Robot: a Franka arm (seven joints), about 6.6 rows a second.
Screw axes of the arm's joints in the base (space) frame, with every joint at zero. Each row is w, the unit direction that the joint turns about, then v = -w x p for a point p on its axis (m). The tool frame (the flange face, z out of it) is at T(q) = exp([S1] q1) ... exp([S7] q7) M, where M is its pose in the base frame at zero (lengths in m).
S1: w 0 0 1 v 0 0 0
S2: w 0 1 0 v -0.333 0 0
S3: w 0 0 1 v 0 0 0
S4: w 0 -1 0 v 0.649 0 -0.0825
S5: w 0 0 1 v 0 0 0
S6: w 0 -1 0 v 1.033 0 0
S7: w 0 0 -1 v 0 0.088 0
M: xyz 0.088 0 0.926 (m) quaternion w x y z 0 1 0 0
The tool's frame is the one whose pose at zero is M.
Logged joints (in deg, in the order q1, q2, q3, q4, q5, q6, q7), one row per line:
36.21, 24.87, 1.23, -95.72, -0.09, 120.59, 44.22
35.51, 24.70, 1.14, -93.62, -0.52, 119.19, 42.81
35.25, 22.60, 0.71, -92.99, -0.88, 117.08, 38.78
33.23, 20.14, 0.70, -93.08, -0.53, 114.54, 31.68
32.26, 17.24, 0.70, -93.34, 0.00, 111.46, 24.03
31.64, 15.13, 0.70, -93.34, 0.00, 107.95, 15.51
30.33, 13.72, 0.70, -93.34, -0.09, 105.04, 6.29
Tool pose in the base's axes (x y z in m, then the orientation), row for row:
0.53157, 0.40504, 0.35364, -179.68, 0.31, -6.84
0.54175, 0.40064, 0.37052, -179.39, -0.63, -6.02
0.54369, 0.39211, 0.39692, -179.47, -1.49, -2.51
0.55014, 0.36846, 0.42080, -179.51, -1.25, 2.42
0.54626, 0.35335, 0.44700, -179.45, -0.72, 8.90
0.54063, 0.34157, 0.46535, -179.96, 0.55, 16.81
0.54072, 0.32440, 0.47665, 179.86, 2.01, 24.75
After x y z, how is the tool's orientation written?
As angles about the fixed x, y, z axes (roll, pitch, yaw), in degrees.
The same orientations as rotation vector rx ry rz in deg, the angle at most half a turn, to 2 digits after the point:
-179.34, 10.72, 0.46
-179.17, 9.42, -1.04
-179.44, 3.92, -2.35
-179.43, -3.80, -1.94
-178.85, -13.92, -1.06
178.02, 26.30, -0.86
175.24, 38.45, -3.03

